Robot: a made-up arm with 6 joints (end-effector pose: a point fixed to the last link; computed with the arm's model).
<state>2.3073 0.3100 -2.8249 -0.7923 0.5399 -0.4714</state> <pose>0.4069 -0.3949 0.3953 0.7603 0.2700 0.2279 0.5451</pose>
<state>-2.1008 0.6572 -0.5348 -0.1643 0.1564 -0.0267</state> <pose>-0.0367 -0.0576 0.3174 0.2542 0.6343 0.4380 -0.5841</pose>
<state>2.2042 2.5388 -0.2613 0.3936 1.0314 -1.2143</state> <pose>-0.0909 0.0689 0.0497 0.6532 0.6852 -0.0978 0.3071</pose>
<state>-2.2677 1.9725 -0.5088 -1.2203 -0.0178 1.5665</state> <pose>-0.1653 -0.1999 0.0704 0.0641 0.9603 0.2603 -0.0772</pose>
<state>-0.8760 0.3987 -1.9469 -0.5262 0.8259 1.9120</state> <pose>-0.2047 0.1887 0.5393 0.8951 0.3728 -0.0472 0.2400</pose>
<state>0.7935 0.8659 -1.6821 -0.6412 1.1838 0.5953</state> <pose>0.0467 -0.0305 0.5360 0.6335 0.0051 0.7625 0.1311</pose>
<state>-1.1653 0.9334 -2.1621 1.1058 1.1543 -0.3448</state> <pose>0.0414 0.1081 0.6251 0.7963 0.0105 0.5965 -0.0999</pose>
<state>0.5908 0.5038 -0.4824 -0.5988 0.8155 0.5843</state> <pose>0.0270 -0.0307 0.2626 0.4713 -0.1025 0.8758 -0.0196</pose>
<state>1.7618 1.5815 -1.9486 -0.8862 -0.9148 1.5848</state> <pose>-0.1107 0.2535 0.6047 0.1328 -0.3710 0.0584 0.9172</pose>
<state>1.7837 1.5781 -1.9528 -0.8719 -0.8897 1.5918</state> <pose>-0.1142 0.2507 0.6072 0.1217 -0.3630 0.0647 0.9215</pose>
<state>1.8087 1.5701 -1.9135 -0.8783 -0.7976 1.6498</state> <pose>-0.1188 0.2593 0.5997 0.0970 -0.3616 0.1260 0.9187</pose>
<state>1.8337 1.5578 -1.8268 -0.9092 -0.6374 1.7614</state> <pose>-0.1229 0.2788 0.5776 0.0635 -0.3600 0.2429 0.8986</pose>
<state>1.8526 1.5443 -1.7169 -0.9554 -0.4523 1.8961</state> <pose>-0.1233 0.2997 0.5442 0.0376 -0.3467 0.3773 0.8579</pose>
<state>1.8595 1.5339 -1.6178 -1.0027 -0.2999 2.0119</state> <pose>-0.1189 0.3143 0.5108 0.0296 -0.3251 0.4844 0.8116</pose>
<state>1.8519 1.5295 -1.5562 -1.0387 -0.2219 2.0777</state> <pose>-0.1124 0.3220 0.4892 0.0344 -0.3104 0.5411 0.7808</pose>
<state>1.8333 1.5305 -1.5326 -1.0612 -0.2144 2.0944</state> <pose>-0.1065 0.3262 0.4808 0.0430 -0.3098 0.5557 0.7703</pose>
